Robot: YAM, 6 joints.
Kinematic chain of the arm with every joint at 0, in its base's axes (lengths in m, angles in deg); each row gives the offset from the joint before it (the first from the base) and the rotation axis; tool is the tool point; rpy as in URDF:
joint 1: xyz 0 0 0.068 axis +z
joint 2: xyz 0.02 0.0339 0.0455 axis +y
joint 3: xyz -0.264 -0.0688 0 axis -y
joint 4: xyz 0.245 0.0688 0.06 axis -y
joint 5: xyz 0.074 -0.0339 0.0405 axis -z
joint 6: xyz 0.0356 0 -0.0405 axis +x
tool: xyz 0 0 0 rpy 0 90 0
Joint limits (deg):
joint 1: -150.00..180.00
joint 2: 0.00..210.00
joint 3: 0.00..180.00
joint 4: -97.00..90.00
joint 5: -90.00..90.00
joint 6: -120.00..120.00
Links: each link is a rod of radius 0.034 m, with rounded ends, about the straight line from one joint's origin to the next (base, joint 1, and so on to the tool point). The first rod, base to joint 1, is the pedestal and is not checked.
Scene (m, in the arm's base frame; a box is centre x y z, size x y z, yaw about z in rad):
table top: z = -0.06
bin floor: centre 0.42 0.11 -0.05 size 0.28 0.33 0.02 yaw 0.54
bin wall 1: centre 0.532 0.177 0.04 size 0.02 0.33 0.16 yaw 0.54
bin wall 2: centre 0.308 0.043 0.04 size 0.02 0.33 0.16 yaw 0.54
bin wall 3: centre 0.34 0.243 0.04 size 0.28 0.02 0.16 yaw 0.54
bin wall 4: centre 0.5 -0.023 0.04 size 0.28 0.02 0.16 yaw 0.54
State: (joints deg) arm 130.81 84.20 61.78 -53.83 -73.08 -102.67
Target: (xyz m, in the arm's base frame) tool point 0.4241 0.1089 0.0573
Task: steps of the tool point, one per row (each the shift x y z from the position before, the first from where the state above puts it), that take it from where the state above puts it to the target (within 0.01 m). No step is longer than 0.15 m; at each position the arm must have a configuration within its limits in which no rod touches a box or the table.
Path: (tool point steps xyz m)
1: 0.0374 0.0586 0.0021
2: 0.0542 0.0500 0.0012
3: 0.0690 0.0366 0.0004
4: 0.0802 0.0190 -0.0004
5: 0.0866 -0.0019 -0.0013
6: 0.0875 -0.0246 -0.0021
7: 0.0822 -0.0477 -0.0029
8: 0.0709 -0.0694 -0.0037
9: 0.0536 -0.0883 -0.0043
10: 0.0104 0.0019 -0.0949
11: -0.0104 -0.0019 -0.0930

